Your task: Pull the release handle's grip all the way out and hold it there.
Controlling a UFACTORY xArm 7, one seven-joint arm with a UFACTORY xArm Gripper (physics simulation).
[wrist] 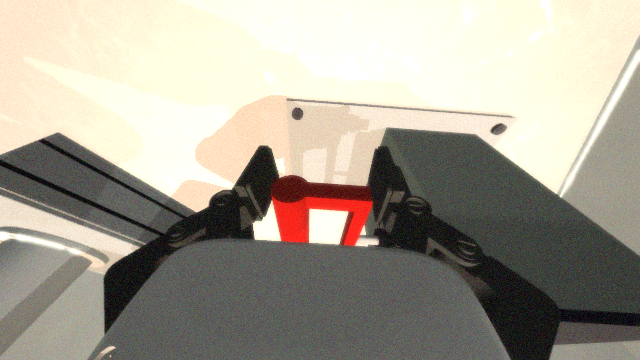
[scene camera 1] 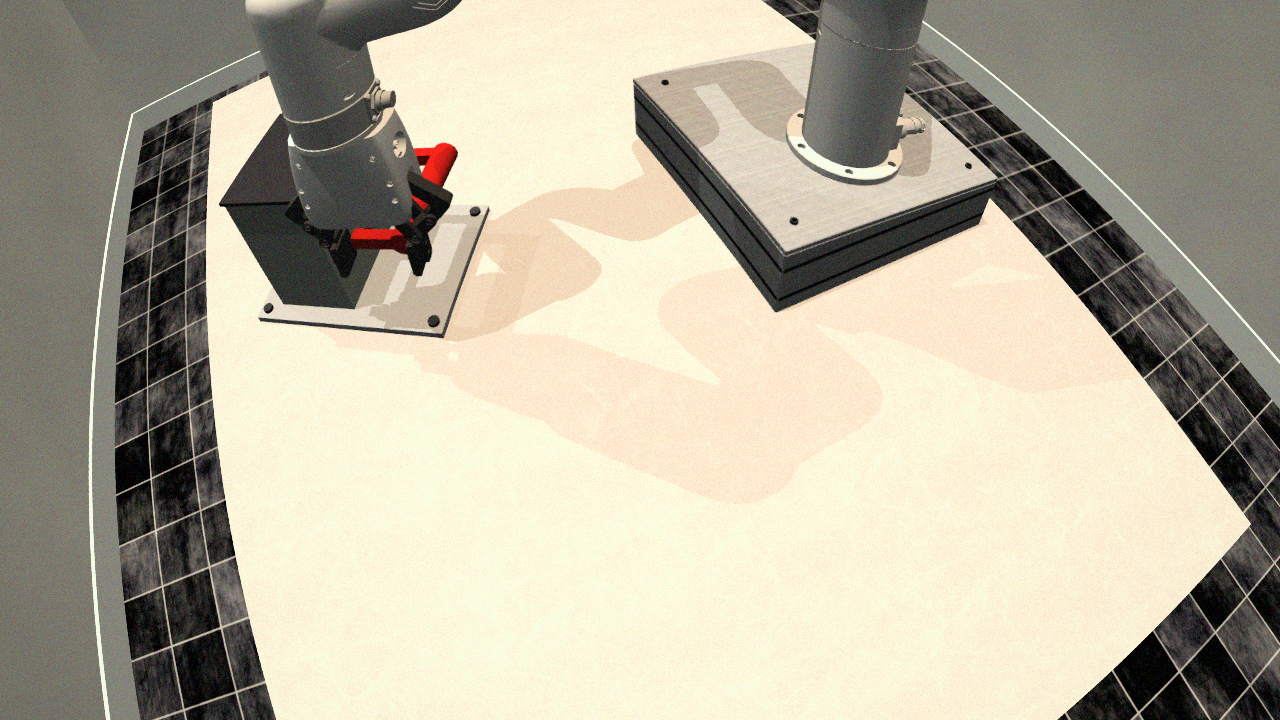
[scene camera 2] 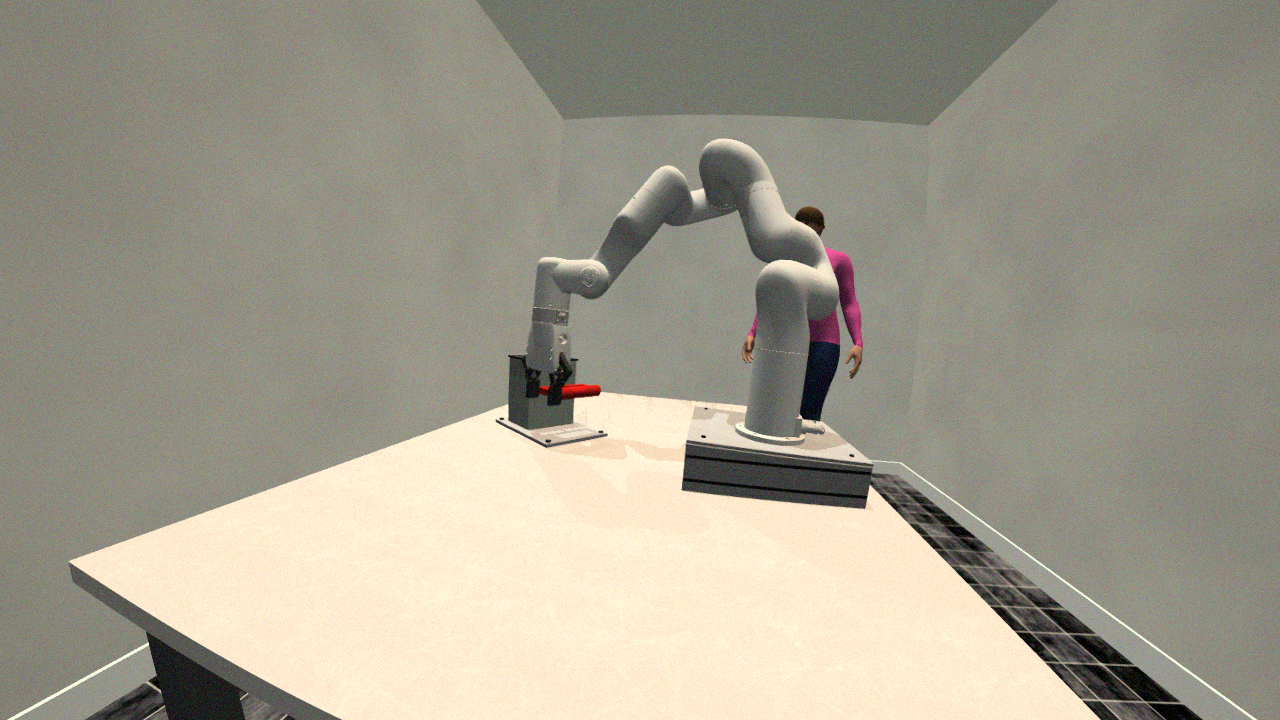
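Note:
The red release handle (scene camera 1: 440, 163) (scene camera 2: 586, 390) (wrist: 292, 215) is a rectangular frame with a round grip bar on its outer side. It stands out from a dark grey housing (scene camera 1: 286, 241) (scene camera 2: 523, 407) (wrist: 500, 225) on a pale base plate (scene camera 1: 349, 318) (wrist: 440, 117). A short stretch of silver rod (wrist: 369, 240) shows beside the handle's inner side. My gripper (scene camera 1: 382, 259) (scene camera 2: 543, 394) (wrist: 322, 162) points down and is shut on the handle: one finger meets the round grip, the other the inner side near the housing. The gripper's body hides part of the handle in the wrist view.
The arm stands on a grey box base (scene camera 1: 698, 161) (scene camera 2: 769, 479) (wrist: 90, 175), right of the handle unit in the scene views. Both are on the cream table (scene camera 1: 626, 582) (scene camera 2: 537, 582). A person in a pink top (scene camera 2: 844, 268) stands behind the arm.

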